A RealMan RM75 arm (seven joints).
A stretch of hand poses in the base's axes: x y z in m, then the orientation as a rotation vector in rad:
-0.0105 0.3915 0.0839 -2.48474 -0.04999 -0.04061
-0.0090 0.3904 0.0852 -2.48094 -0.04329 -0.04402
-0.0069 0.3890 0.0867 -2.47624 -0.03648 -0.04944
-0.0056 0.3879 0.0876 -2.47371 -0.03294 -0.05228
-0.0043 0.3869 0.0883 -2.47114 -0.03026 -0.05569
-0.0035 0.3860 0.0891 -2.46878 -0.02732 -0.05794
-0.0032 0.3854 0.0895 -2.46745 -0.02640 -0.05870
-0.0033 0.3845 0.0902 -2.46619 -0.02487 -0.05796
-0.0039 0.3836 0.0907 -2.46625 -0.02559 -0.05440
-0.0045 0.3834 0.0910 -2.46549 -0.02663 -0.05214
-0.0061 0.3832 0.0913 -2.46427 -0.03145 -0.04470
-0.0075 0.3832 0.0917 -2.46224 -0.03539 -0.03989
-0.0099 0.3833 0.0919 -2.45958 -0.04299 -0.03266
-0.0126 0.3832 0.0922 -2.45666 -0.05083 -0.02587
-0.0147 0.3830 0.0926 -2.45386 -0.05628 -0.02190
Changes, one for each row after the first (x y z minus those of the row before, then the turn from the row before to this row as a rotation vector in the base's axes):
0.0015 -0.0011 0.0013 0.00398 -0.00080 -0.00557
0.0021 -0.0014 0.0015 0.00486 -0.00223 -0.00613
0.0013 -0.0011 0.0009 0.00260 -0.00118 -0.00320
0.0013 -0.0010 0.0007 0.00261 -0.00180 -0.00272
0.0008 -0.0009 0.0008 0.00241 -0.00090 -0.00263
0.0003 -0.0006 0.0004 0.00135 -0.00033 -0.00082
-0.0001 -0.0009 0.0007 0.00130 0.00091 -0.00088
-0.0006 -0.0009 0.0005 -0.00004 0.00239 0.00142
-0.0006 -0.0002 0.0003 0.00075 0.00136 0.00134
-0.0016 -0.0002 0.0003 0.00115 0.00414 0.00540
-0.0014 0.0000 0.0004 0.00196 0.00247 0.00411
-0.0024 0.0001 0.0002 0.00248 0.00328 0.00739
-0.0027 -0.0001 0.0003 0.00271 0.00291 0.00747
-0.0021 -0.0002 0.0004 0.00264 0.00149 0.00502

